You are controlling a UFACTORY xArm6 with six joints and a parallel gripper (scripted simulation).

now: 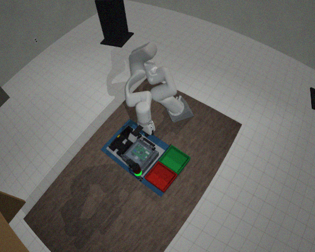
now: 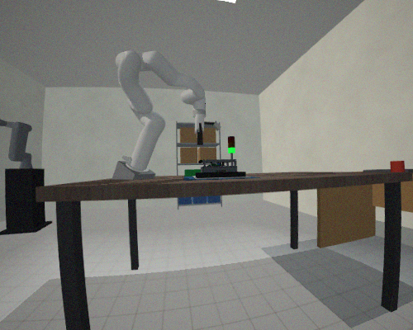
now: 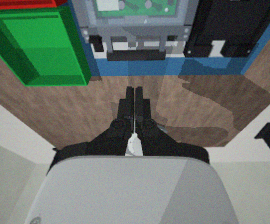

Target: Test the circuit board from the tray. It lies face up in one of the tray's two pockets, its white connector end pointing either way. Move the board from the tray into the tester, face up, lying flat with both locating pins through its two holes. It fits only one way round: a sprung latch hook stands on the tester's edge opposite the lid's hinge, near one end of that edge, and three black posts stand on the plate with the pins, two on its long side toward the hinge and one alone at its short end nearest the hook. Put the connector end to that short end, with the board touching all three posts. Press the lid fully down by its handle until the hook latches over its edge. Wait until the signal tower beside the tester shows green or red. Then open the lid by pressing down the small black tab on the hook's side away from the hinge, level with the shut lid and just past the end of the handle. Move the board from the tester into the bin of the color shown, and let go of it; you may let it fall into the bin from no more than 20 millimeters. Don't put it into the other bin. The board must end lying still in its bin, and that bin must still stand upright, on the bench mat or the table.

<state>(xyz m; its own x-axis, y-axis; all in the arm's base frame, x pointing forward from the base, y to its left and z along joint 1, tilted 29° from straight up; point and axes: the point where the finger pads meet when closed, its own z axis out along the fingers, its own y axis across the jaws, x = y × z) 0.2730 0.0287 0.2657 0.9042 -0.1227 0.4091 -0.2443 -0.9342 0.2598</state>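
Right now my hand is 40 mm short of the black latch block, 50 mm to the right of it and 120 mm above it. The rest, counted from my hand: tester lid 80 mm ahead, 20 mm to the right, 120 mm below; then tester plate 90 mm ahead, 20 mm to the right, 140 mm below; then green circuit board 80 mm ahead, 20 mm to the right, 140 mm below.
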